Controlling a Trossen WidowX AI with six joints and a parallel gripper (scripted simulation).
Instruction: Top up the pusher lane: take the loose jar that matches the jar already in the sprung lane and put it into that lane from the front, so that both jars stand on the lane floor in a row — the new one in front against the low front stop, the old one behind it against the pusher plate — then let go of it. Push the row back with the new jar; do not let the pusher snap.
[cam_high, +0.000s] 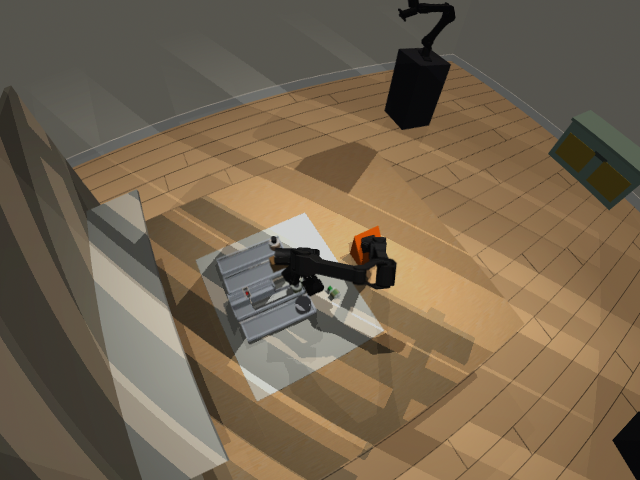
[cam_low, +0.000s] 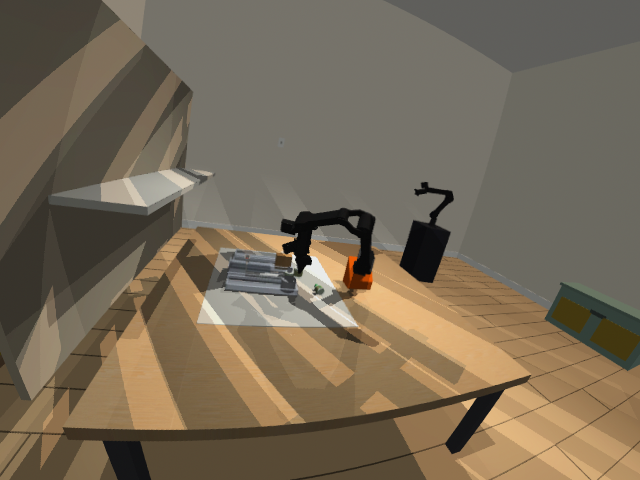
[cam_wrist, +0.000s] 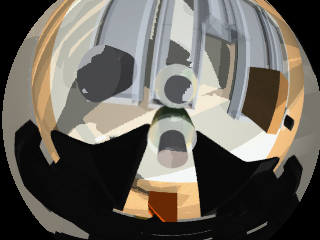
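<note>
Now: the brown box 7 cm ahead of my gripper tip, 12 cm to the right of it and 2 cm below it. From my gripper tip the other things lie so: grey lane rack: 18 cm ahead, 1 cm to the right, 4 cm below.
</note>
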